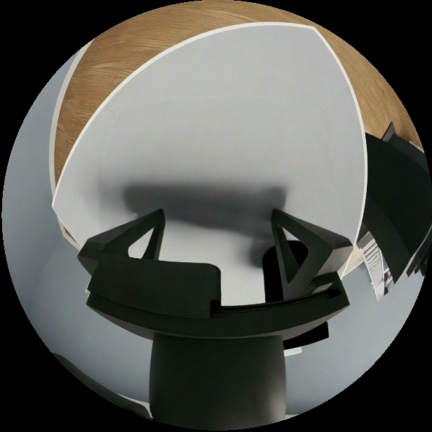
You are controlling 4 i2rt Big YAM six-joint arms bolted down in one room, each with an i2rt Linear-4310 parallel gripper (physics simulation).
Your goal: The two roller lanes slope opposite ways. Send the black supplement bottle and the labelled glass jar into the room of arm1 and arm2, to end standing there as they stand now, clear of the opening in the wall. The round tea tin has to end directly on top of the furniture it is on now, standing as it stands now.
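Note:
Arm4's gripper point(218, 210) is open and empty, its two fingertips wide apart over a pale grey surface point(225, 135) with a white edge. The shadow of the gripper falls on that surface just beyond the fingertips. A black shape with a rounded end point(271, 275) shows partly behind the right finger; what it is cannot be told. The black supplement bottle, the labelled glass jar and the round tea tin cannot be made out. The grippers of arm1, arm2 and arm3 do not show.
A large dark structure point(400, 200) stands at the right edge, too cut off to name. Below it is a pale striped piece point(372, 262). Wood-grained floor point(115, 65) lies beyond the surface's white edge, and a blue-grey wall point(30, 200) stands at the left.

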